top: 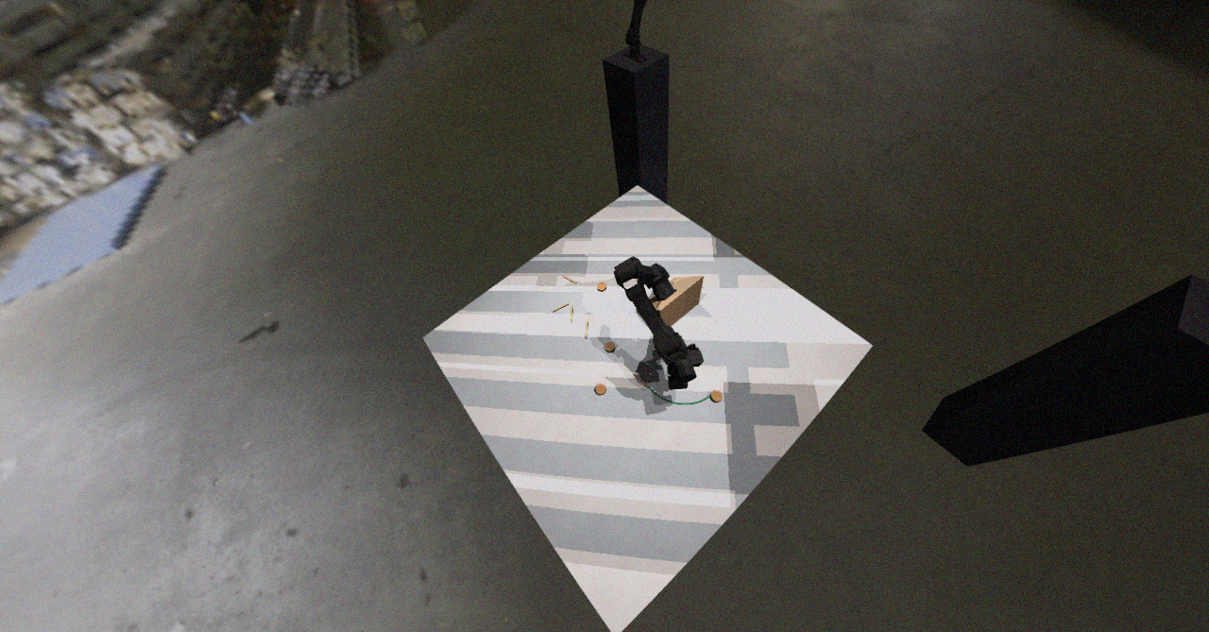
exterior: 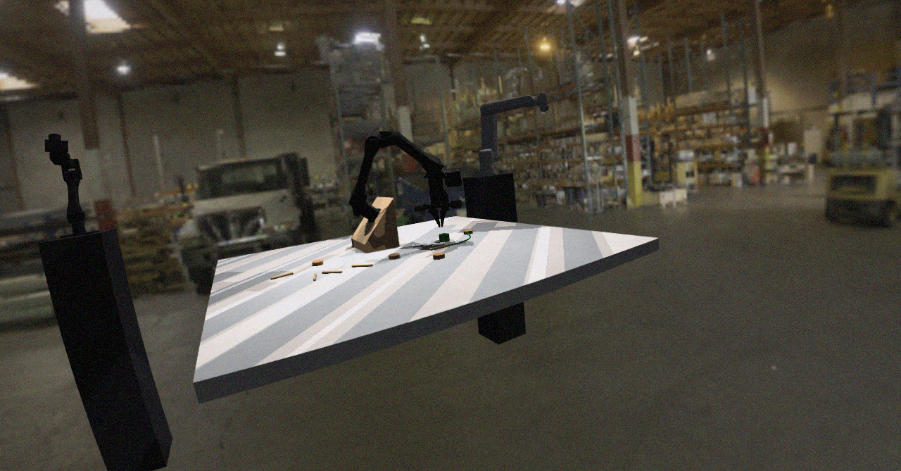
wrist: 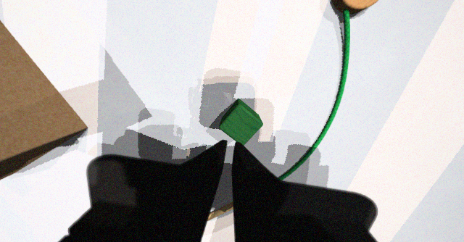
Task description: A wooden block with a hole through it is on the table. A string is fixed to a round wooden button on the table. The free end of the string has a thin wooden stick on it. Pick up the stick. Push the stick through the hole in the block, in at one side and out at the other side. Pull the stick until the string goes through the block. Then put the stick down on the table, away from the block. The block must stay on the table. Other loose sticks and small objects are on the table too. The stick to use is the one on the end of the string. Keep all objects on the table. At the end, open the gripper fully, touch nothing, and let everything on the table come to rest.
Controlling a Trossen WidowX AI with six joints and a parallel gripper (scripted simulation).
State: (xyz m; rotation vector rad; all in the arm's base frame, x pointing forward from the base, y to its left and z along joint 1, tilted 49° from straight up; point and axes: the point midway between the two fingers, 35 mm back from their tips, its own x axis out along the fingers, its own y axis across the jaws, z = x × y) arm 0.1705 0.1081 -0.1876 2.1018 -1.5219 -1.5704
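Right now my gripper tip is 4 cm above the green cube and 1 cm to the right of it. The rest, counted from my gripper tip: thin wooden stick 10 cm ahead, 6 cm to the right, 6 cm below; then round wooden button 16 cm to the left, 5 cm below, 5 cm behind.
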